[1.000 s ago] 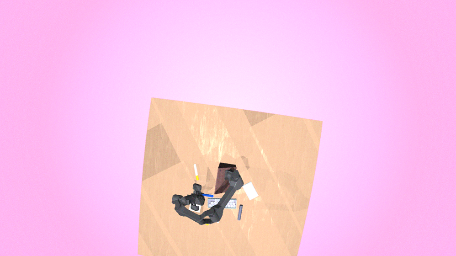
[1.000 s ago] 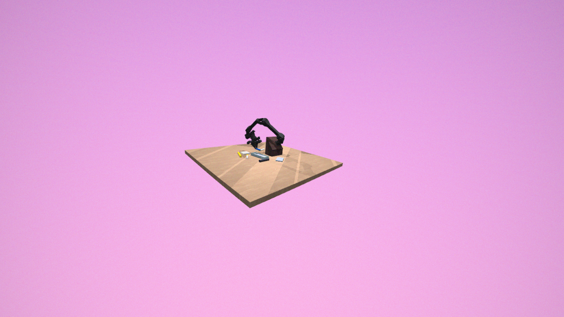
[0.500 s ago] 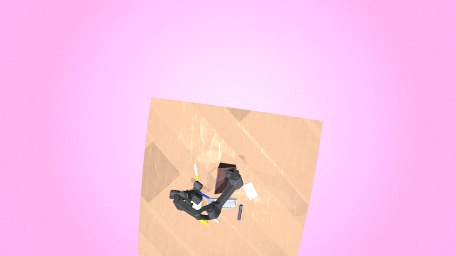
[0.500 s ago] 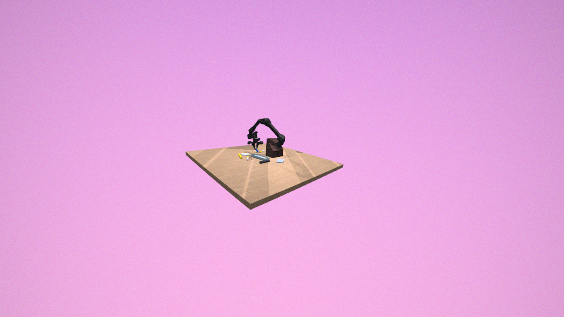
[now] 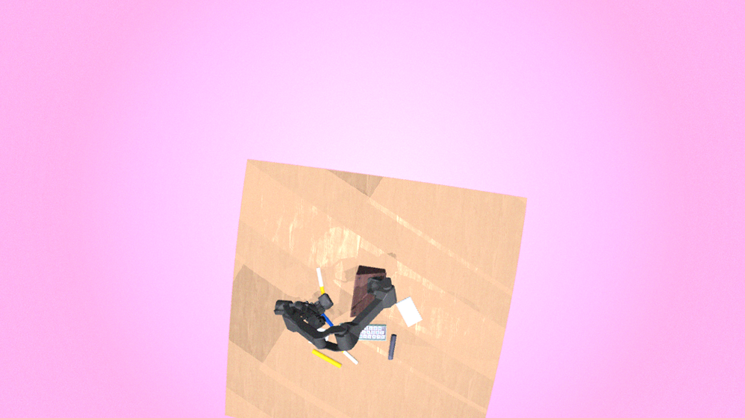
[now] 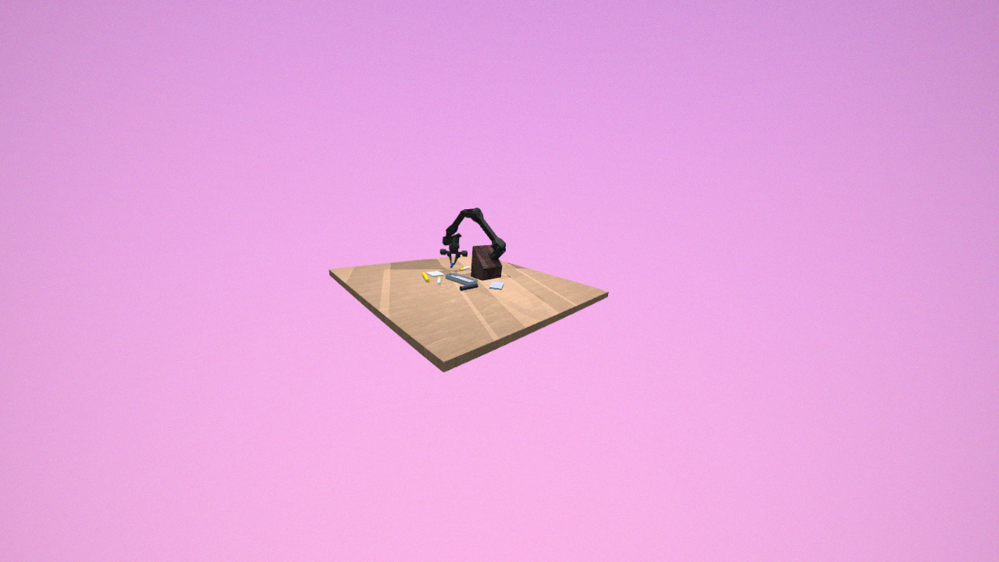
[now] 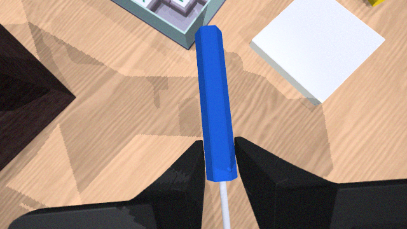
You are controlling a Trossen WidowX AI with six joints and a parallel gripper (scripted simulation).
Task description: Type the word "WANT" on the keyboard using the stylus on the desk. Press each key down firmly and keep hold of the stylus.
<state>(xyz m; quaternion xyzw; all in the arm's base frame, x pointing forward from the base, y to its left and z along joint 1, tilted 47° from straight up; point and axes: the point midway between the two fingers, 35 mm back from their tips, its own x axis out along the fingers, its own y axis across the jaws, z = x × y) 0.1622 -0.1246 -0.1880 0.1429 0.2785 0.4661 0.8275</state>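
Now: gripper tip 130 mm short of the white pad, 10 mm to the left of it and 50 mm above it. Also, from my gripper tip: blue stylus right at my gripper tip; then dark pen 150 mm ahead, 330 mm to the left, 50 mm below; then grey card 30 mm behind, 380 mm to the left, 50 mm below.
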